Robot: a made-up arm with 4 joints.
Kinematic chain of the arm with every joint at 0, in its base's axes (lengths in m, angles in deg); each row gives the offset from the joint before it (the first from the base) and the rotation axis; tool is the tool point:
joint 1: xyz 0 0 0.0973 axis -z
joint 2: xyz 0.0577 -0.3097 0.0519 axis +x
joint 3: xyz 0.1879 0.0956 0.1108 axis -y
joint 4: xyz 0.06 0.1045 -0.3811 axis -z
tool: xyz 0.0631 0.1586 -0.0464
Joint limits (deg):
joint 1: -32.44..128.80
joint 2: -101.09..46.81
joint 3: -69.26..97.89
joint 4: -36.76..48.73
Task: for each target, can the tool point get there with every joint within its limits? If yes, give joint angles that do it. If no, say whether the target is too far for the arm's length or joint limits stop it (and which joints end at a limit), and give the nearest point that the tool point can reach.
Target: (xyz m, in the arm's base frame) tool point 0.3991 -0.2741 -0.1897
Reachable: yes | joints 32.51 -14.39 21.10 -11.41
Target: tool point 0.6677 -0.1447 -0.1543
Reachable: yes | joints 7.14 -70.54 81.98 -13.82
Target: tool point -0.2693 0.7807 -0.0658
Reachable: no: joint limits stop it (at a limit: joint 1, joint 2, joint 3) | nearest point -0.4069 0.4347 -0.1012 | short by 0.374 m
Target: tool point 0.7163 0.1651 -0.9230
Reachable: no: too far | nearest point 0.5507 0.0154 -0.3019 | short by 0.660 m
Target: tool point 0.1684 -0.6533 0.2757
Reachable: yes | joints 78.33 18.72 63.06 -6.72
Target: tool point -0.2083 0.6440 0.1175
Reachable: no: joint limits stop it (at a limit: joint 1, joint 2, joint 3, joint 4) | nearest point -0.4213 0.4362 -0.0558 | short by 0.344 m
